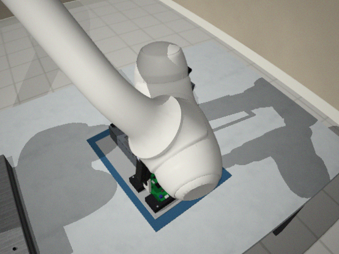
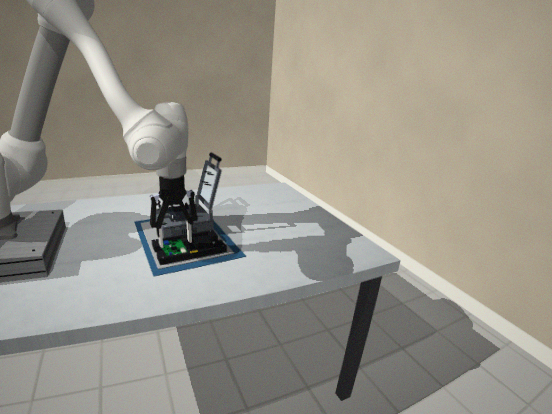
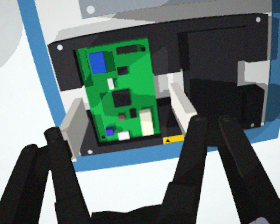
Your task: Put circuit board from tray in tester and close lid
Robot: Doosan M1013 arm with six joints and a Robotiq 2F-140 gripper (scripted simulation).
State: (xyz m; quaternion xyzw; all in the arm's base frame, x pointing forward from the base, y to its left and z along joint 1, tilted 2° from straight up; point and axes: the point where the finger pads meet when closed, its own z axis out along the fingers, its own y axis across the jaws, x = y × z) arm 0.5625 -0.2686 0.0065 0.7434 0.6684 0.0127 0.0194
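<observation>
The green circuit board lies 1 cm behind my hand and 4 cm below it. From my hand the other things lie so: latch hook: 2 cm ahead, 23 cm to the left, 3 cm above; tester lid: 19 cm ahead, 15 cm to the left, 12 cm above.
</observation>
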